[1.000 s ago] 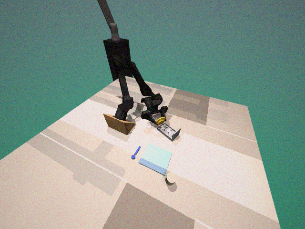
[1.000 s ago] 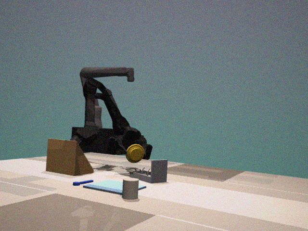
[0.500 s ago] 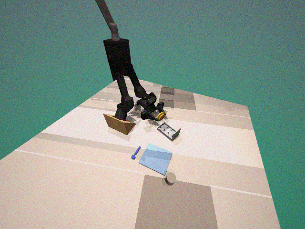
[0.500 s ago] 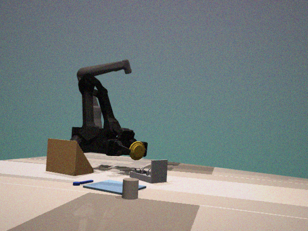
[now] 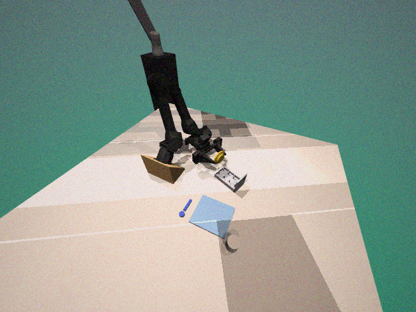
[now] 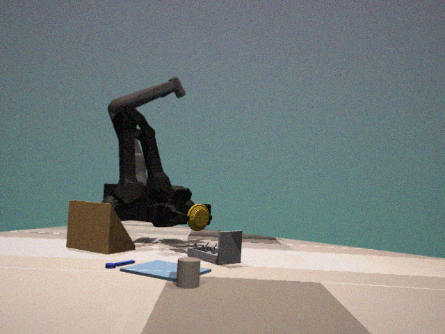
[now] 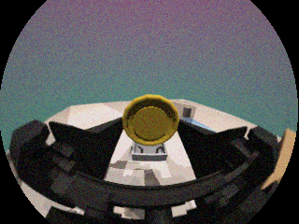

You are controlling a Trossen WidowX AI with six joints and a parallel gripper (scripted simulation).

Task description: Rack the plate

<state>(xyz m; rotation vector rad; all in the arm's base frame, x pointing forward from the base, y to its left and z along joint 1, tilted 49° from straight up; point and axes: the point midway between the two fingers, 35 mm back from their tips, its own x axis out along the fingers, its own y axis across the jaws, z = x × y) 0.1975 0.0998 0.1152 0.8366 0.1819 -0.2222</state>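
Now: gripper tip 6 cm short of the dish rack, 2 cm to the left of it and 8 cm above it. Also, from my gripper tip: light blue mat (8 cm ahead, 21 cm to the right, 10 cm below); yellow plate (1 cm behind); blue spoon (3 cm behind, 25 cm to the right, 10 cm below).
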